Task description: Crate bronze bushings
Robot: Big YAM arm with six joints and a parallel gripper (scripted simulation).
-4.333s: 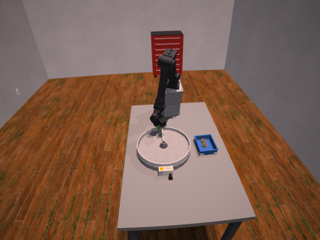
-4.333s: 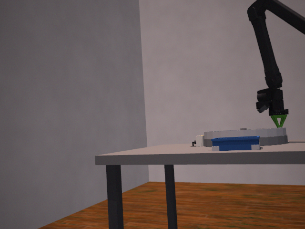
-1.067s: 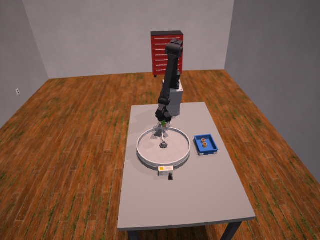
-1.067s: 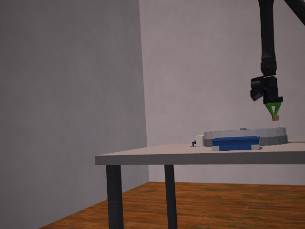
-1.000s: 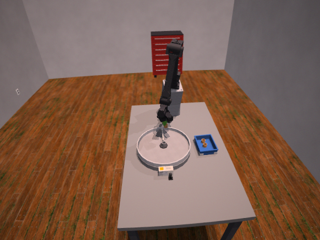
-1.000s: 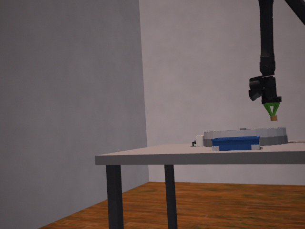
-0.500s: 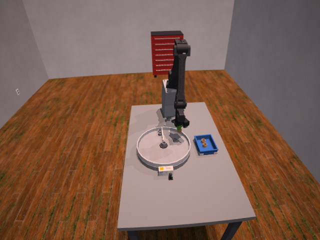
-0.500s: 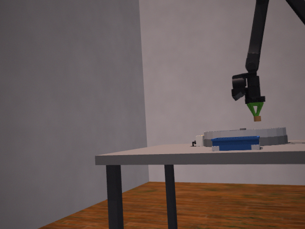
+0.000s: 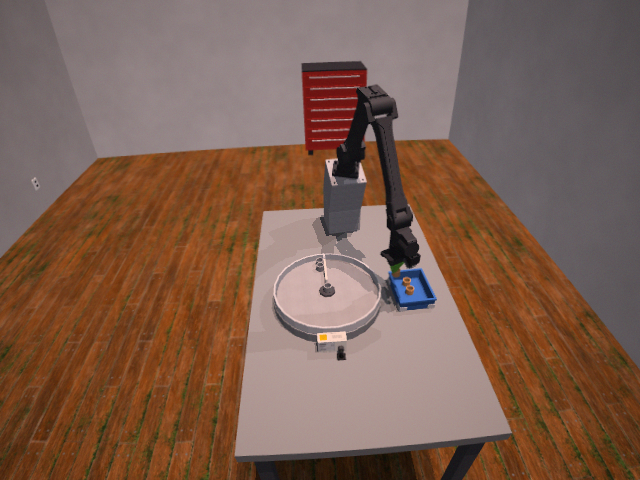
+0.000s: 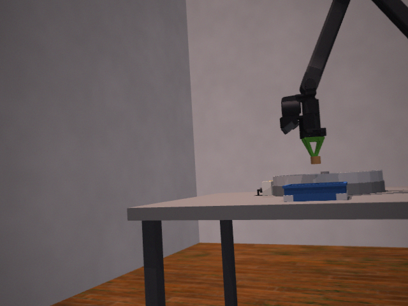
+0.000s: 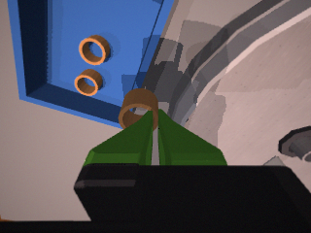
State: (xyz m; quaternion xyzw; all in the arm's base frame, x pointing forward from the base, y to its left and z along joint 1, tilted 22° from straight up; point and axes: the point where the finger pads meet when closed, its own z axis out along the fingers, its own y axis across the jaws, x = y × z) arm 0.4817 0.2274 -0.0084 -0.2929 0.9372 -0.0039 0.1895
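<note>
My hand is 30 mm past the blue crate, 80 mm to the right of it and 120 mm above it. The rest, counted from my hand: turning table 50 mm ahead, 260 mm to the right, 90 mm below.
</note>
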